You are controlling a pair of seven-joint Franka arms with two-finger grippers.
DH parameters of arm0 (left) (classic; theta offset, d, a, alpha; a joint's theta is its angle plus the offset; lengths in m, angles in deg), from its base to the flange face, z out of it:
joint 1: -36.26 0.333 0 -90
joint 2: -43.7 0 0 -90
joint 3: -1.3 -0.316 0.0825 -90
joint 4: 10.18 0 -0.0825 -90
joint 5: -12.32 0.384 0 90
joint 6: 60.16 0 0.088 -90
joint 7: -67.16 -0.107 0 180
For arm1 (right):
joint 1: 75.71 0.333 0 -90
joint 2: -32.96 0 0 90
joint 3: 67.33 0.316 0.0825 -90
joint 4: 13.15 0 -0.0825 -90
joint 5: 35.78 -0.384 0 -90
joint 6: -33.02 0 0.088 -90
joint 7: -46.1 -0.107 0 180
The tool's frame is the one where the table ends.
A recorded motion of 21 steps. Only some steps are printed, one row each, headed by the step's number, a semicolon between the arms.
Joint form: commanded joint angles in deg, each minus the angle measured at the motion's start. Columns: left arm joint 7, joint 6, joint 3, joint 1, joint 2, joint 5, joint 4; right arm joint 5, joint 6, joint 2, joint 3, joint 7, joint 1, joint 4.
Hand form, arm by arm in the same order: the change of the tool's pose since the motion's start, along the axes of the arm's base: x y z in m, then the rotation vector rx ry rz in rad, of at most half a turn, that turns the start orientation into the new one. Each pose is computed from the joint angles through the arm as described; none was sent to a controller.
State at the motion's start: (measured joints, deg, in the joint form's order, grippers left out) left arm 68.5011 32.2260 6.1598 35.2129 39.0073 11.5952 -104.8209; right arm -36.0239 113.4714 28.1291 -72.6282 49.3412 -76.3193 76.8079
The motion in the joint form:
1: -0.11 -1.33 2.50 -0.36 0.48 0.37 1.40; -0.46 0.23 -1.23 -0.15 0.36 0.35 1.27
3: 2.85 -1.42 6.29 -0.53 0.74 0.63 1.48; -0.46 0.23 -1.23 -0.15 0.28 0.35 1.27
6: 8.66 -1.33 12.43 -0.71 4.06 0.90 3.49; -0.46 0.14 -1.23 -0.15 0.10 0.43 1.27
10: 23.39 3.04 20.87 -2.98 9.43 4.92 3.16; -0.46 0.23 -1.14 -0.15 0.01 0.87 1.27
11: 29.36 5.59 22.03 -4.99 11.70 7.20 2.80; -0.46 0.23 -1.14 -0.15 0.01 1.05 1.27
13: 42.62 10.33 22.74 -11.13 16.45 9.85 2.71; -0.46 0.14 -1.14 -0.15 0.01 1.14 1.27
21: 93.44 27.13 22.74 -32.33 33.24 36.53 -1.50; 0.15 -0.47 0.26 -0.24 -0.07 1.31 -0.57
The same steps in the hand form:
1: -0.0029 -0.0266 0.0048 0.0099 0.0063 -0.0519; -0.0062 0.0027 0.0011 0.0104 -0.0044 0.0106
3: -0.0087 -0.0637 0.0025 0.0175 0.0100 -0.0691; -0.0062 0.0027 0.0011 0.0103 -0.0043 0.0092
6: -0.0073 -0.1229 -0.0117 0.0151 0.0307 -0.0785; -0.0063 0.0035 0.0010 0.0102 -0.0027 0.0075
10: -0.0148 -0.2170 -0.0563 0.0453 0.0280 -0.0135; -0.0052 0.0073 0.0003 0.0099 -0.0026 0.0135
11: -0.0159 -0.2451 -0.0760 0.0574 0.0113 0.0287; -0.0051 0.0089 0.0003 0.0099 -0.0026 0.0167
13: -0.0300 -0.3103 -0.1147 0.0461 -0.0056 0.1277; -0.0052 0.0097 0.0002 0.0101 -0.0010 0.0183
21: -0.1486 -0.4935 -0.2945 0.0677 -0.2670 0.3980; 0.0014 0.0091 0.0015 -0.0025 0.0031 0.0173

